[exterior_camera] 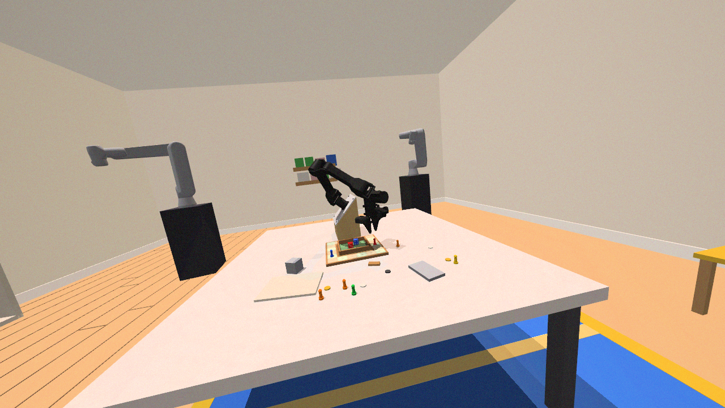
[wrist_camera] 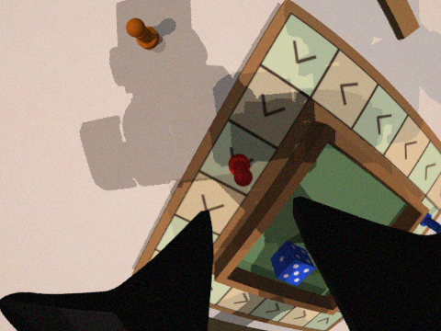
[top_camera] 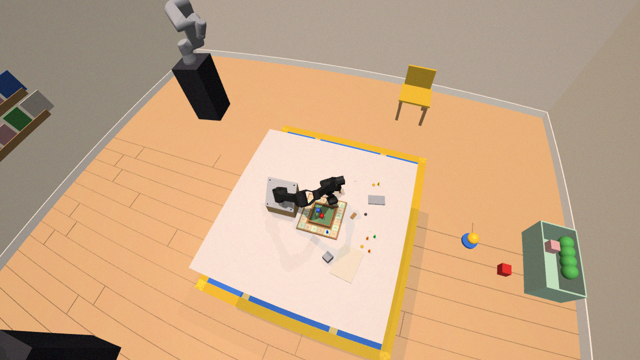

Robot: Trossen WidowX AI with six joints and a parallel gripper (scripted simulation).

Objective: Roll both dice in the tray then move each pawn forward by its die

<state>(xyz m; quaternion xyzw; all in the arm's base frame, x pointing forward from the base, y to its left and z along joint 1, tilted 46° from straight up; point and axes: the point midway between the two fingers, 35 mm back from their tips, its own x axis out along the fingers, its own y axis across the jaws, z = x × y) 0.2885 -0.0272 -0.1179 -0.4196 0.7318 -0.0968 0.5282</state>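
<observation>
The red pawn is 5 cm below my gripper tip. From my gripper tip the other things lie so: blue pawn (23 cm to the right, 5 cm below, 3 cm ahead); brown block (18 cm ahead, 7 cm to the right, 7 cm below); green tray (11 cm to the right, 7 cm below, 3 cm behind).
</observation>
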